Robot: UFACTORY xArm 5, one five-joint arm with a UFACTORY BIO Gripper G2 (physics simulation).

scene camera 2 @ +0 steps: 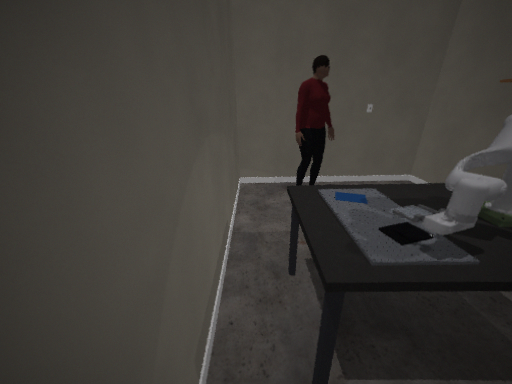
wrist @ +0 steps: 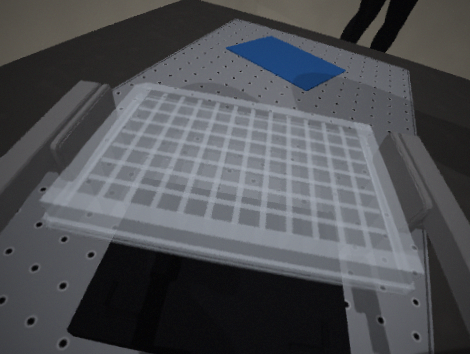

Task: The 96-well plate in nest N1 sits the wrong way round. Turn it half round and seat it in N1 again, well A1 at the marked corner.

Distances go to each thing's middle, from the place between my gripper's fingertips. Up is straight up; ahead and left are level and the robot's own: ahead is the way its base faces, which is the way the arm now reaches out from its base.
Labels:
The clear 96-well plate [wrist: 218,179] lies 10 mm behind my hand, 20 mm to the left of it and 10 mm below it. From my hand the other things lie so: flat blue rectangle [wrist: 306,71] 110 mm ahead, 350 mm to the right, 110 mm below; then black nest [wrist: 178,297] 10 mm behind, 20 mm to the left, 110 mm below.

